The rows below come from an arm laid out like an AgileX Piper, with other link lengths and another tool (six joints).
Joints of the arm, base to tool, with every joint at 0 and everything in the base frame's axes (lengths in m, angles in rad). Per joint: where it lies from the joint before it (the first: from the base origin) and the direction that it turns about. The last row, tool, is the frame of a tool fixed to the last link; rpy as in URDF.
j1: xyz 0 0 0.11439 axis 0 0 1
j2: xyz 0 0 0 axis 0 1 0
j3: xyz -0.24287 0 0.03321 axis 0 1 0
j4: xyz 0.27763 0 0.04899 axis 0.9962 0 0.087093
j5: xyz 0 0 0 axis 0 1 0
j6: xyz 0.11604 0 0.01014 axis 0.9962 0 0.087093
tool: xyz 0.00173 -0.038 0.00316 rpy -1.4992 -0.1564 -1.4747
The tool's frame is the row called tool.
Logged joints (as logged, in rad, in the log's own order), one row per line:
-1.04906, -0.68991, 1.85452, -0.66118, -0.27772, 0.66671
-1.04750, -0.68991, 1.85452, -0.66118, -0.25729, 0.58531
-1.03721, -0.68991, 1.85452, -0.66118, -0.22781, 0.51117
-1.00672, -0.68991, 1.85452, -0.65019, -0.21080, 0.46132
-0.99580, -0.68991, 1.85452, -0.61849, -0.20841, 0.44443
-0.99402, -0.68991, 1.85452, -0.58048, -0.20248, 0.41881
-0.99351, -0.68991, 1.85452, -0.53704, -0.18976, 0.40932
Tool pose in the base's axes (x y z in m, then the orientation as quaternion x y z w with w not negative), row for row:
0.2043, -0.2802, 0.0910, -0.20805, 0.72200, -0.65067, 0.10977
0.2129, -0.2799, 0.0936, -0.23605, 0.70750, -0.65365, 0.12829
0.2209, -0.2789, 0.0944, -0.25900, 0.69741, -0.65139, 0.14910
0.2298, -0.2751, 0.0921, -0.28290, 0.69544, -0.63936, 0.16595
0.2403, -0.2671, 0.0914, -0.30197, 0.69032, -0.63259, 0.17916
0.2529, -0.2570, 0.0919, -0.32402, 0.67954, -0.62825, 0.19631
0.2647, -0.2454, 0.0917, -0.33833, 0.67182, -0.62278, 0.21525
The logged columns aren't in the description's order. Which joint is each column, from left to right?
Columns, left to right: j5, j3, j2, j1, j6, j4.
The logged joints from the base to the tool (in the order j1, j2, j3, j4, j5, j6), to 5 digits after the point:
-0.66118, 1.85452, -0.68991, 0.66671, -1.04906, -0.27772
-0.66118, 1.85452, -0.68991, 0.58531, -1.04750, -0.25729
-0.66118, 1.85452, -0.68991, 0.51117, -1.03721, -0.22781
-0.65019, 1.85452, -0.68991, 0.46132, -1.00672, -0.21080
-0.61849, 1.85452, -0.68991, 0.44443, -0.99580, -0.20841
-0.58048, 1.85452, -0.68991, 0.41881, -0.99402, -0.20248
-0.53704, 1.85452, -0.68991, 0.40932, -0.99351, -0.18976

